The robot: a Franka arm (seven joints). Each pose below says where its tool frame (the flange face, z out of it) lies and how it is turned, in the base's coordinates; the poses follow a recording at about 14 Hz.
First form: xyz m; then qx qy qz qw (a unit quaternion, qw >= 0).
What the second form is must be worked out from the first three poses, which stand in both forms.
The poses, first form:
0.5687 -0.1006 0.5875 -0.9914 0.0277 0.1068 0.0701
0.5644 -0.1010 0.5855 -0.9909 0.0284 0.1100 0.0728
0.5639 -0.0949 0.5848 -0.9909 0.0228 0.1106 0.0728
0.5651 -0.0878 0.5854 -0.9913 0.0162 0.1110 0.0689
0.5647 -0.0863 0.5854 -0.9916 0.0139 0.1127 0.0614
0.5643 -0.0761 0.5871 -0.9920 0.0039 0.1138 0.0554
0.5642 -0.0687 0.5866 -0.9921 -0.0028 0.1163 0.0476
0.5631 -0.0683 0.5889 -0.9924 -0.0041 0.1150 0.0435
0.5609 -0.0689 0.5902 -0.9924 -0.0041 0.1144 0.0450
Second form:
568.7 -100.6 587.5 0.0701 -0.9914 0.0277 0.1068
564.4 -101.0 585.5 0.0728 -0.9909 0.0284 0.1100
563.9 -94.9 584.8 0.0728 -0.9909 0.0228 0.1106
565.1 -87.8 585.4 0.0689 -0.9913 0.0162 0.1110
564.7 -86.3 585.4 0.0614 -0.9916 0.0139 0.1127
564.3 -76.1 587.1 0.0554 -0.9920 0.0039 0.1138
564.2 -68.7 586.6 0.0476 -0.9921 -0.0028 0.1163
563.1 -68.3 588.9 0.0435 -0.9924 -0.0041 0.1150
560.9 -68.9 590.2 0.0450 -0.9924 -0.0041 0.1144

